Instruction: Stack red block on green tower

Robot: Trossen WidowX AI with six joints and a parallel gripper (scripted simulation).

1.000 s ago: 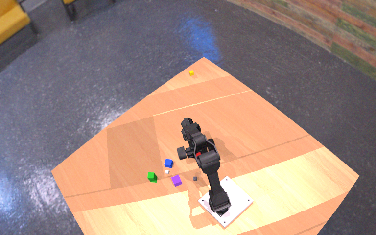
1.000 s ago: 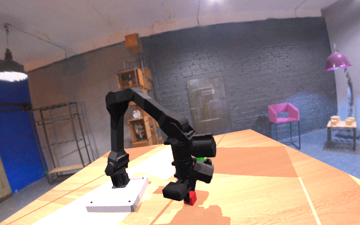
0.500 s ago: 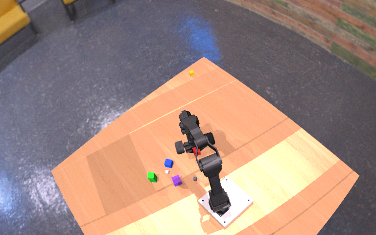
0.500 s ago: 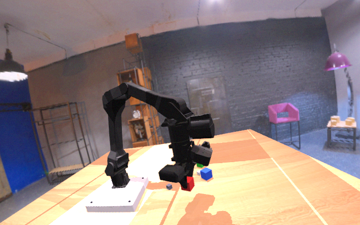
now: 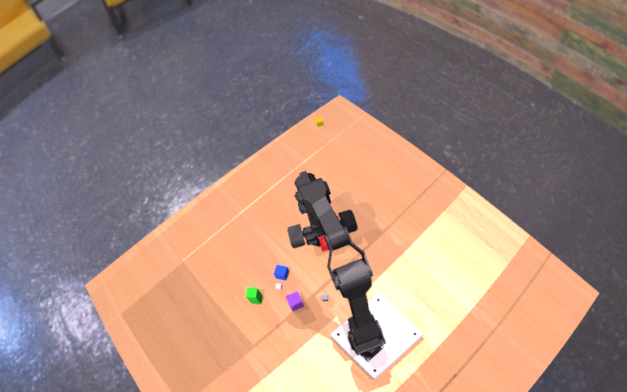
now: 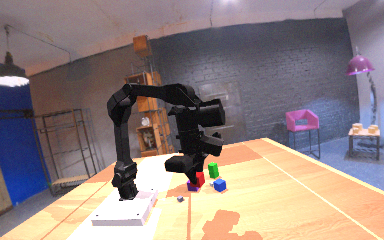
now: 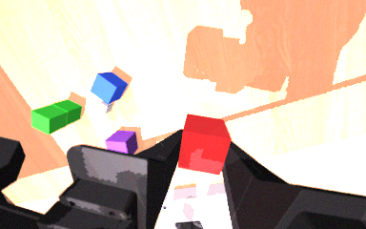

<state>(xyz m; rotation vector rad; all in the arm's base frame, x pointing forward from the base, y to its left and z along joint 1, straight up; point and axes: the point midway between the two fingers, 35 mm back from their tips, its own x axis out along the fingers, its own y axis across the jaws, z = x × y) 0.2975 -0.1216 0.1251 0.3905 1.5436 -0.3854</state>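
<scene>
My gripper tip is now 170 mm to the right of the small white cube, 110 mm above it and 50 mm short of it. The rest, counted from my gripper tip: red block 10 mm above; blue block 140 mm to the left, 100 mm below, 80 mm ahead; small grey cube 110 mm below, 100 mm to the left, 80 mm behind.
</scene>
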